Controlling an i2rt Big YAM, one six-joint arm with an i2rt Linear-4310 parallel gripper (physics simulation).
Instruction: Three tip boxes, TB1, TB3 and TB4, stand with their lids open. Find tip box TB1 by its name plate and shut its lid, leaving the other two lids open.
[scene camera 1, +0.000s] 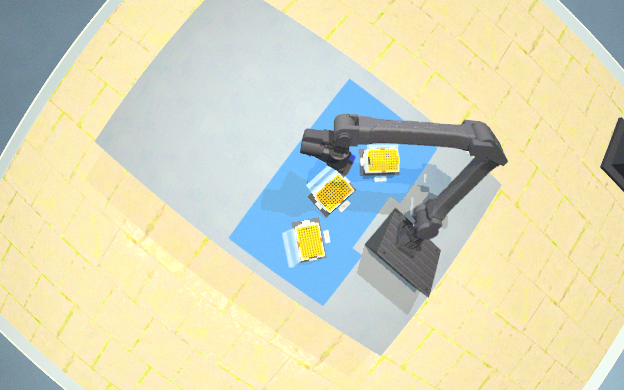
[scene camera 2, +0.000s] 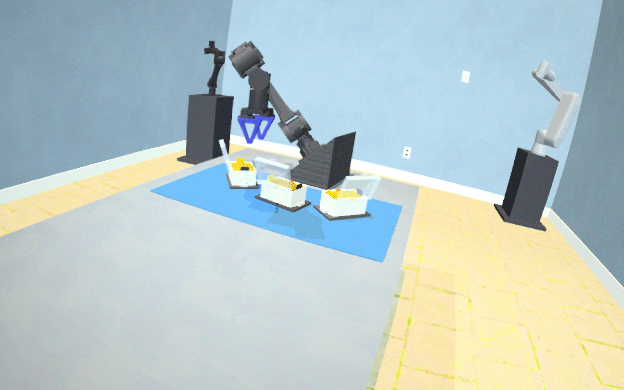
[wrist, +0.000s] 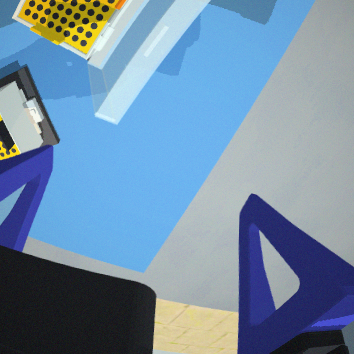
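Where they show: gripper, fingertip midpoint: (scene camera 2: 255, 141) (wrist: 150, 180); arm's base at its link origin: (scene camera 1: 405, 240) (scene camera 2: 314, 155).
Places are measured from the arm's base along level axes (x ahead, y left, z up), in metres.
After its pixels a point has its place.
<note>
Tip box TB1 (scene camera 1: 383, 161) (scene camera 2: 242, 177) {x 0.278, y -0.176, z -0.057 m} (wrist: 25, 122) {x 0.278, y -0.176, z -0.069 m} stands nearest the gripper, cut off at the left in the wrist view. Its clear lid (scene camera 2: 224, 156) {x 0.318, y -0.231, z 0.018 m} stands open, nearly upright. Its name plate (scene camera 1: 380, 179) {x 0.185, y -0.150, z -0.092 m} is too small to read. The middle tip box (scene camera 1: 335, 192) {x 0.310, y -0.009, z -0.037 m} (scene camera 2: 283, 195) (wrist: 70, 20) {x 0.314, y -0.044, z -0.037 m} has its lid (scene camera 1: 321, 180) {x 0.377, y -0.016, z -0.016 m} (scene camera 2: 272, 168) {x 0.397, y -0.019, z 0.034 m} (wrist: 150, 55) {x 0.390, y -0.036, z 0.050 m} open. The third tip box (scene camera 1: 310, 241) (scene camera 2: 343, 205) {x 0.340, y 0.198, z -0.051 m} has its lid (scene camera 1: 290, 248) {x 0.340, y 0.242, z 0.003 m} (scene camera 2: 362, 186) {x 0.347, y 0.245, z 0.022 m} open. Which is TB3 or TB4 cannot be read. My gripper (scene camera 2: 256, 140) {x 0.407, y -0.077, z 0.108 m} (wrist: 150, 180) {x 0.407, y -0.077, z 0.108 m} is open and empty, pointing down above and beside TB1; the arm mostly hides it from above.
The boxes stand on a blue mat (scene camera 1: 350, 100) {x 0.447, y -0.346, z -0.094 m} (scene camera 2: 360, 242) {x 0.474, y 0.281, z -0.094 m} (wrist: 150, 200) {x 0.457, y -0.254, z -0.094 m} on the grey table (scene camera 1: 200, 100) {x 0.942, y -0.030, z -0.097 m} (scene camera 2: 175, 280) {x 0.853, y -0.034, z -0.097 m} (wrist: 295, 125) {x 0.589, y -0.080, z -0.097 m}. The arm's dark base (scene camera 1: 410, 255) {x -0.031, y 0.036, z 0.045 m} (scene camera 2: 327, 162) {x 0.099, y 0.078, z 0.008 m} stands beside the mat. Two other arms stand on pedestals (scene camera 2: 207, 125) (scene camera 2: 530, 187) near the walls.
</note>
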